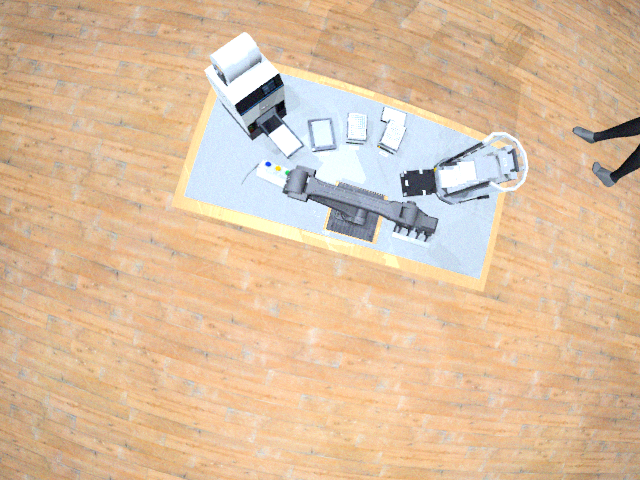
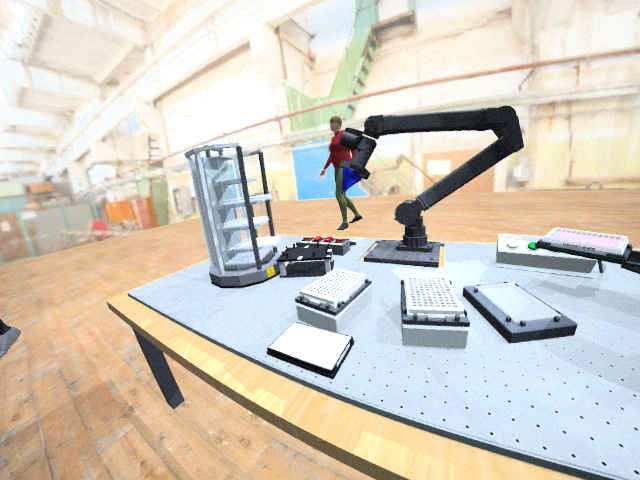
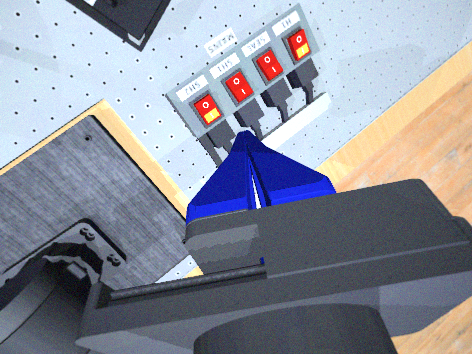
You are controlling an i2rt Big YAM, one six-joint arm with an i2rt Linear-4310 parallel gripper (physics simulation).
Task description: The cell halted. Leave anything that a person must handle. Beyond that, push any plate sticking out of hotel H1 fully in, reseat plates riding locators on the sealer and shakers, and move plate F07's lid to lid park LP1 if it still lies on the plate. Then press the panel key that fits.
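Seen in the pictures: gripper, fingertip midpoint: (image 2: 343, 191) (image 3: 244, 139); arm's base, origin of the base link: (image 2: 415, 247) (image 3: 69, 265).
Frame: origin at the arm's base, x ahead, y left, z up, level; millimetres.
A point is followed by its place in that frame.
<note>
My gripper (image 2: 348, 188) {x 64, y -238, z 219 mm} (image 3: 244, 139) {x 64, y -238, z 219 mm} is shut and empty, above the mains box (image 3: 192, 112) {x 80, y -247, z 29 mm}. Its switches SH2 (image 3: 206, 110) {x 74, y -262, z 39 mm} and H1 (image 3: 299, 45) {x 78, y -412, z 39 mm} show amber; SH1 (image 3: 237, 86) {x 78, y -311, z 38 mm} and SEAL (image 3: 269, 65) {x 78, y -362, z 39 mm} show none. The hotel (image 2: 235, 277) {x 455, y -406, z 24 mm} (image 1: 525, 160) {x 400, y -576, z 389 mm} holds plates on several levels; how far each reaches in is unclear. White plates (image 2: 333, 285) {x 447, y -84, z 56 mm} (image 2: 433, 294) {x 420, y 104, z 56 mm} sit on the two shakers (image 2: 317, 316) {x 510, y -87, z 20 mm} (image 2: 435, 335) {x 480, y 116, z 17 mm}; their seating is hard to tell. A pink-welled plate (image 2: 586, 240) {x 225, y 384, z 115 mm} lies on the sealer's dark tray. The panel (image 1: 262, 173) {x 39, y 442, z 54 mm} (image 2: 547, 259) {x 96, y 365, z 25 mm} has blue, yellow and green keys. F07 and LP1 are not readable.
The sealer (image 1: 248, 85) {x 298, y 560, z 319 mm} stands at one table end. A black pinned nest (image 1: 419, 182) {x 256, y -280, z 49 mm} (image 2: 306, 252) {x 267, y -282, z 49 mm} is beside the hotel. A dark frame (image 2: 542, 331) {x 404, y 279, z 7 mm} holds a pale plate-shaped piece. A white-topped flat piece (image 2: 310, 346) {x 568, y -65, z 3 mm} lies near the table edge. A person (image 2: 338, 149) is beyond the table.
</note>
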